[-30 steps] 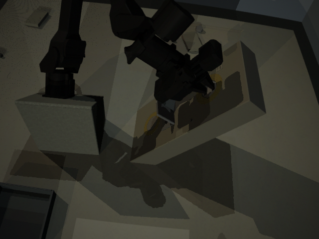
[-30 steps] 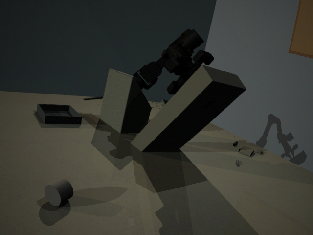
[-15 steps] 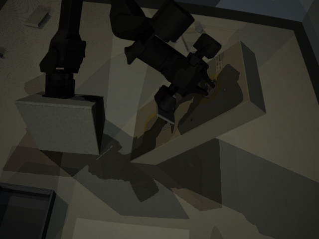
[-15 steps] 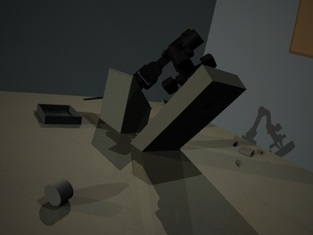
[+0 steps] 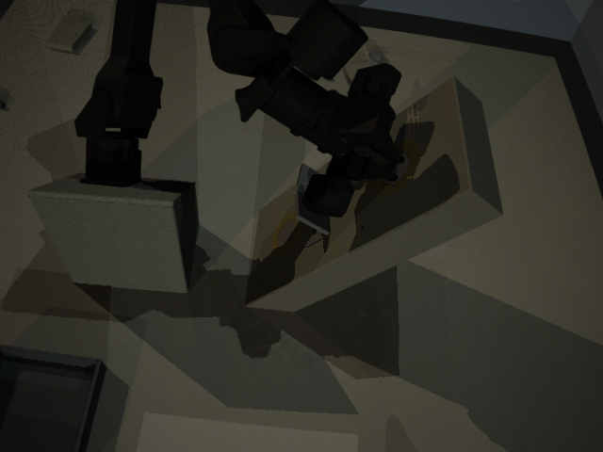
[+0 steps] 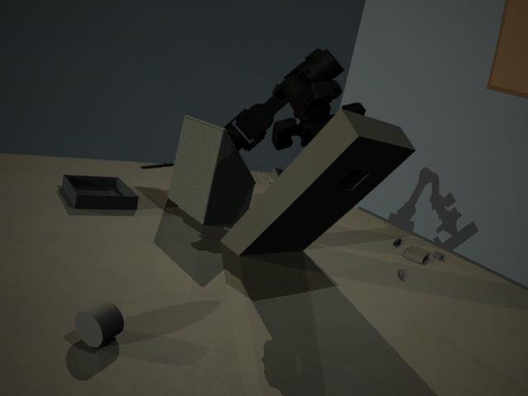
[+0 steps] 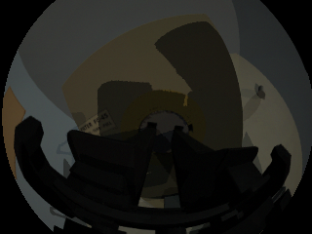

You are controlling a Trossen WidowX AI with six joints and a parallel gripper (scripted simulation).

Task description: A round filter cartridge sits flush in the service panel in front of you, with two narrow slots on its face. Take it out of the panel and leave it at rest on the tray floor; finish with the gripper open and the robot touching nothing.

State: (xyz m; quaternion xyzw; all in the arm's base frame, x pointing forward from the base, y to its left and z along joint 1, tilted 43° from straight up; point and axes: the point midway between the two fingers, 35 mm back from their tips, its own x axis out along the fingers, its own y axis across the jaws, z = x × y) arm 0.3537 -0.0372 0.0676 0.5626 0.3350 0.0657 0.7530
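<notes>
Right now the tan service panel is 8 cm below my gripper tip and 4 cm behind it. Also, from my gripper tip: dark tray 42 cm behind, 31 cm to the right, 23 cm below; round filter cartridge 1 cm below, 1 cm ahead.
</notes>
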